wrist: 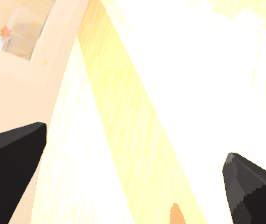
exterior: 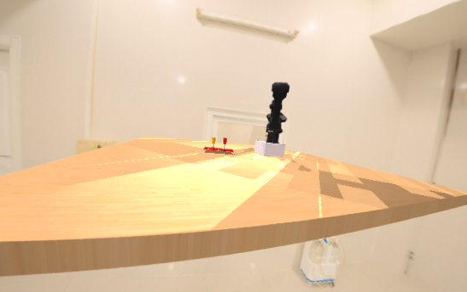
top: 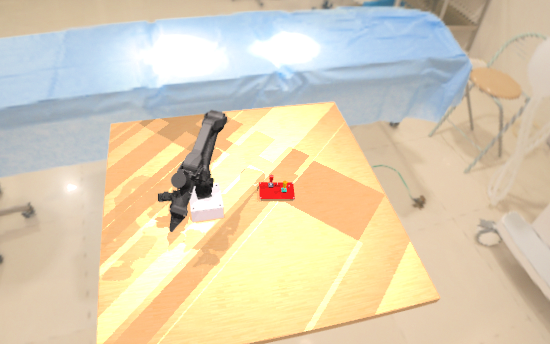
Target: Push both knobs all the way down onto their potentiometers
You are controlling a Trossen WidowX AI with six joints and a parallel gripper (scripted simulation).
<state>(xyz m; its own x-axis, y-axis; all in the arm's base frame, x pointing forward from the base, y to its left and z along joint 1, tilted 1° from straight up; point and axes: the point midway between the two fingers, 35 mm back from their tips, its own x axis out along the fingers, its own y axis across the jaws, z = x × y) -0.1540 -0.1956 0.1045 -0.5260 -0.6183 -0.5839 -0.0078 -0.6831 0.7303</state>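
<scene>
The red knob lies 49 cm ahead of my gripper tip, 22 cm to the left of it and 9 cm below it. Round my gripper tip: yellow knob (54 cm ahead, 17 cm to the left, 10 cm below).
</scene>
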